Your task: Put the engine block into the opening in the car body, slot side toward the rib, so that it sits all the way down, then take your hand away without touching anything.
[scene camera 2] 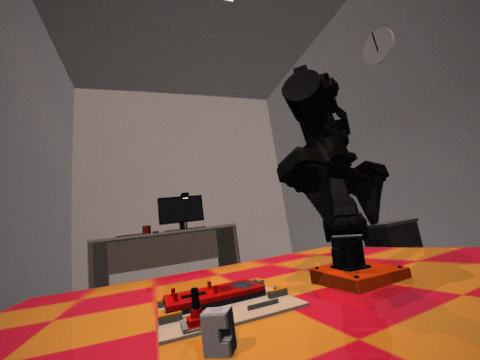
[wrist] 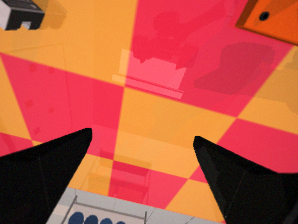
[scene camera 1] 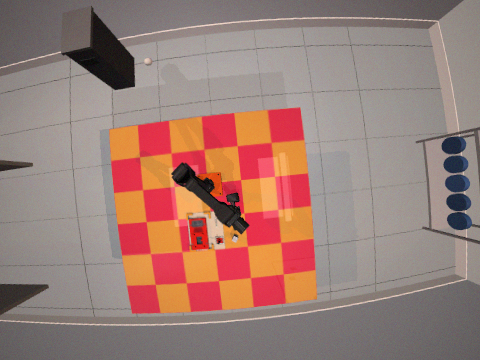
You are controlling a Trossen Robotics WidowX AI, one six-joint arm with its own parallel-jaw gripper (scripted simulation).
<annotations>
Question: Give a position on an engine block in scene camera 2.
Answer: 217,323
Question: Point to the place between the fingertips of the gripper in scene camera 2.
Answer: At 354,223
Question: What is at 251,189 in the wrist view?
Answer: The gripper.
</annotations>
